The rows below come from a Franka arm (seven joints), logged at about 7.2 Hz.
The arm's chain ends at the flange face. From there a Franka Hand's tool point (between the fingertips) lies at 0.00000 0.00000 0.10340 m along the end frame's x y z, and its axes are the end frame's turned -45 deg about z.
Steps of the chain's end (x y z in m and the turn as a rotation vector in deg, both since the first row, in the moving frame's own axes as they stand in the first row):
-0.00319, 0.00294, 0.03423, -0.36, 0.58, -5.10
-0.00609, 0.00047, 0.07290, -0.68, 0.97, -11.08
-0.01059, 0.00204, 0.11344, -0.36, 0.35, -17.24
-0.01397, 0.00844, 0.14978, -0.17, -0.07, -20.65
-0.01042, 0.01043, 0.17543, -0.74, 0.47, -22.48
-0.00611, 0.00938, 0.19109, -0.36, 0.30, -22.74
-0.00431, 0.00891, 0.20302, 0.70, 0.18, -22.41
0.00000, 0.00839, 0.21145, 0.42, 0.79, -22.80
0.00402, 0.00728, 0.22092, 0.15, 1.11, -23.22
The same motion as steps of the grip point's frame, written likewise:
-0.00400, 0.00101, 0.03422, -0.66, 0.16, -5.10
-0.00407, -0.00192, 0.07288, -1.17, 0.21, -11.08
-0.00881, -0.00515, 0.11344, -0.50, -0.01, -17.24
-0.01612, -0.00373, 0.14978, -0.07, -0.17, -20.65
-0.01478, 0.00158, 0.17542, -0.86, -0.19, -22.48
-0.01086, 0.00315, 0.19109, -0.47, -0.04, -22.74
-0.00838, 0.00239, 0.20301, 0.37, 0.62, -22.41
-0.00434, 0.00609, 0.21144, -0.26, 0.86, -22.80
-0.00050, 0.00886, 0.22090, -0.68, 0.89, -23.22

